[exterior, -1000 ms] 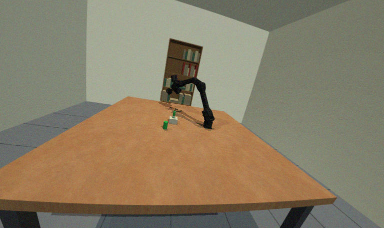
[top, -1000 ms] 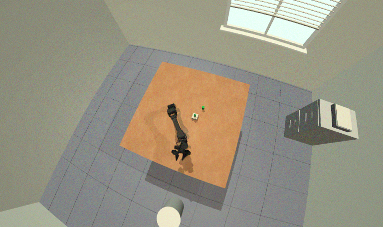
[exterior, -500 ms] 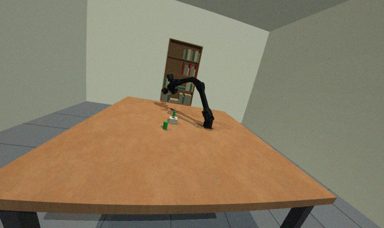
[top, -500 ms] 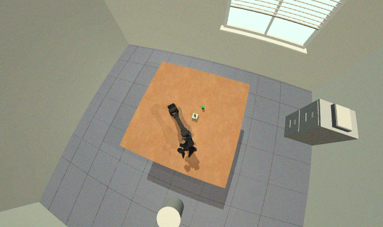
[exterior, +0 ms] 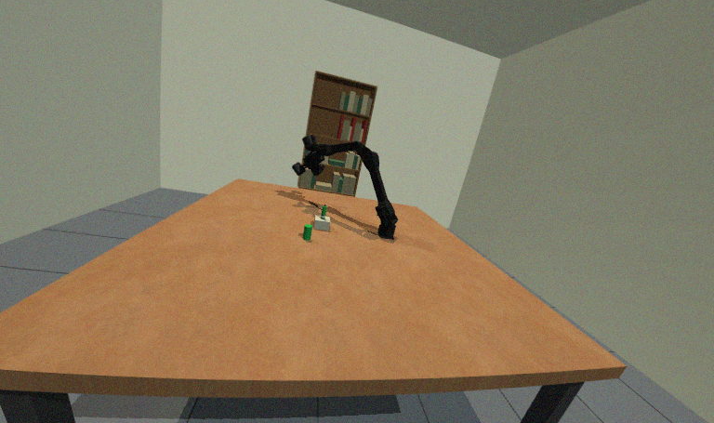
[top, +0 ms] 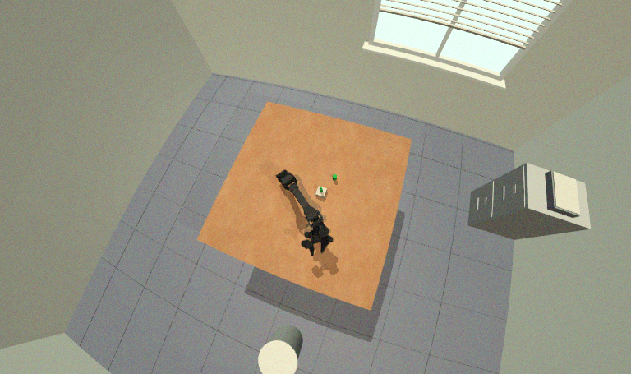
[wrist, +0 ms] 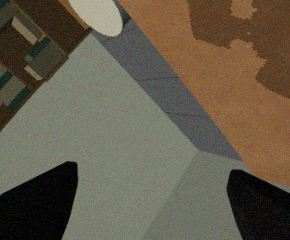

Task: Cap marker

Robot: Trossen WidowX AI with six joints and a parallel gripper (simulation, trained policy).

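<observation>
My gripper tip is now 70 mm past the green cap, 550 mm to the right of it and 160 mm above it. Also, from my gripper tip: white holder block (120 mm behind, 420 mm to the left, 160 mm below).
</observation>
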